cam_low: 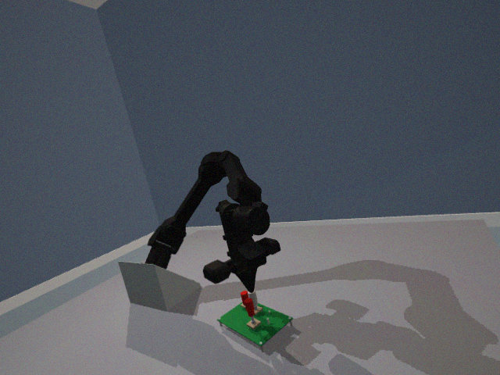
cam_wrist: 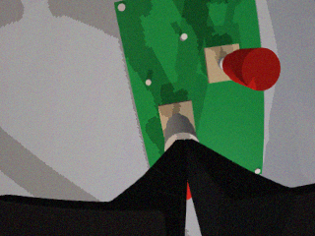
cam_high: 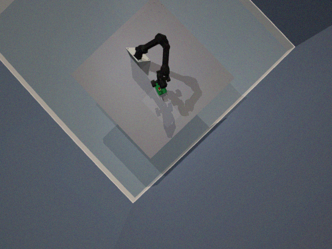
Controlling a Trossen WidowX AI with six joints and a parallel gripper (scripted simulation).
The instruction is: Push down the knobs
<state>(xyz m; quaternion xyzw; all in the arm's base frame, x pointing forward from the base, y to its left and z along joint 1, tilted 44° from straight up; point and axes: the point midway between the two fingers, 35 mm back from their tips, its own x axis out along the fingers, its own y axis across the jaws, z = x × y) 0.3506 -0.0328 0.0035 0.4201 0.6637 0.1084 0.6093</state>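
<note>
The pale knob is 20 mm below my gripper tip. Round my gripper tip: red knob (50 mm to the right, 20 mm ahead, 10 mm below).
</note>
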